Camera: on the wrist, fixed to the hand. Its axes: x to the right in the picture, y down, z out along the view.
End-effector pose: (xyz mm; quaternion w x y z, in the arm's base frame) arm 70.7 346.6 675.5 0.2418 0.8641 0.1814 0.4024
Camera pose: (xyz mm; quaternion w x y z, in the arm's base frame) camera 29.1 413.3 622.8 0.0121 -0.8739 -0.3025 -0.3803
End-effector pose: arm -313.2 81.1 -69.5 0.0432 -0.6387 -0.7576 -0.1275
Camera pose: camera -398.3 39.8 -66.7 0.2557 -0.5902 -0.7640 0.0519
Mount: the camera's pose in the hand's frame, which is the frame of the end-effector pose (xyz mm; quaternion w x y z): -23.5 -89.2 -21.2 0.9601 0.2745 0.0523 -0.0060
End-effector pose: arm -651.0 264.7 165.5 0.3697 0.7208 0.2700 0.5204
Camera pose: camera -678.9 303.7 83.9 0.1461 0.7647 0.4258 0.4610
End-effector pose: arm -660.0 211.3 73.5 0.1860 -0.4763 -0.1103 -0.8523
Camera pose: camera -702.8 289.4 41.4 0.3100 -0.3610 -0.3330 -0.8141
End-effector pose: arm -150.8 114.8 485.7 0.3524 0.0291 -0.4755 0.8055
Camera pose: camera -74.0 145.5 531.6 0.3601 0.0854 -0.2168 0.9033
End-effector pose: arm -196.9 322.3 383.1 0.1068 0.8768 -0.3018 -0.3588
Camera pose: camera -155.0 406.8 375.6 0.1245 -0.8917 0.3774 0.2164
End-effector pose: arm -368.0 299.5 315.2 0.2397 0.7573 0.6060 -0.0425
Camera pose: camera -462.6 300.6 314.4 0.0097 -0.7915 -0.5873 0.1690
